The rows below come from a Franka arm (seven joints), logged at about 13 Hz.
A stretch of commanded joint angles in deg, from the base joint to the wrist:
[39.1, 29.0, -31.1, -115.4, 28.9, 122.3, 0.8]
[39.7, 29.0, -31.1, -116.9, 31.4, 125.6, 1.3]
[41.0, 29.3, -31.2, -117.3, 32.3, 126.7, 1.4]
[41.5, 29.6, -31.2, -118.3, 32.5, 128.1, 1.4]
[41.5, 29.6, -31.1, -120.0, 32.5, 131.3, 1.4]
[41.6, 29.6, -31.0, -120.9, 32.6, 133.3, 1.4]
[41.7, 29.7, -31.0, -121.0, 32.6, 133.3, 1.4]
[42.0, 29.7, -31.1, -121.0, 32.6, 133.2, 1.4]
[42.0, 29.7, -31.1, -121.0, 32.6, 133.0, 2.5]
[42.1, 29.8, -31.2, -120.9, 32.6, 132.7, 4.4]
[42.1, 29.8, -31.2, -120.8, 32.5, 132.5, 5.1]
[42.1, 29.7, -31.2, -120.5, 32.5, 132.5, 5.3]
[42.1, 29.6, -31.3, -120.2, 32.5, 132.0, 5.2]
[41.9, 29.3, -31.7, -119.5, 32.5, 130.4, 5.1]
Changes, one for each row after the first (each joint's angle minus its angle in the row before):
[0.6, 0.0, 0.0, -1.5, 2.5, 3.3, 0.5]
[1.3, 0.3, -0.1, -0.4, 0.9, 1.1, 0.1]
[0.5, 0.3, 0.0, -1.0, 0.2, 1.4, 0.0]
[0.0, 0.0, 0.1, -1.7, 0.0, 3.2, 0.0]
[0.1, 0.0, 0.1, -0.9, 0.1, 2.0, 0.0]
[0.1, 0.1, 0.0, -0.1, 0.0, 0.0, 0.0]
[0.3, 0.0, -0.1, 0.0, 0.0, -0.1, 0.0]
[0.0, 0.0, 0.0, 0.0, 0.0, -0.2, 1.1]
[0.1, 0.1, -0.1, 0.1, 0.0, -0.3, 1.9]
[0.0, 0.0, 0.0, 0.1, -0.1, -0.2, 0.7]
[0.0, -0.1, 0.0, 0.3, 0.0, 0.0, 0.2]
[0.0, -0.1, -0.1, 0.3, 0.0, -0.5, -0.1]
[-0.2, -0.3, -0.4, 0.7, 0.0, -1.6, -0.1]

